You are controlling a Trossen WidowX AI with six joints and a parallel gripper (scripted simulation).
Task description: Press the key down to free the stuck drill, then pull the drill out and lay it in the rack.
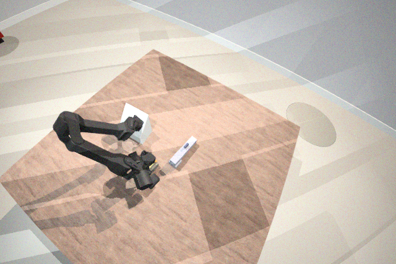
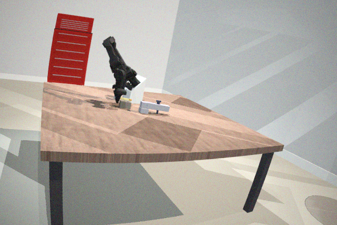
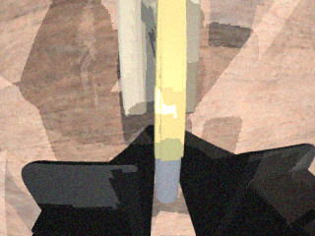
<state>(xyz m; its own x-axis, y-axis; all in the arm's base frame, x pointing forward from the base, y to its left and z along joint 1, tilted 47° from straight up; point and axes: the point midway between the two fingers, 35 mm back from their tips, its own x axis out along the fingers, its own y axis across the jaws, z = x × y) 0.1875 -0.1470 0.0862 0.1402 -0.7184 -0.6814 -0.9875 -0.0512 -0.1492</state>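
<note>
The drill lies 40 mm to the left of my gripper tip and 30 mm above it. Round my gripper tip: white holder block: 210 mm to the left, 90 mm ahead, 10 mm above; then blue key: 240 mm to the left, 90 mm ahead, 30 mm above; then olive rack: 50 mm to the left, 10 mm below.
</note>
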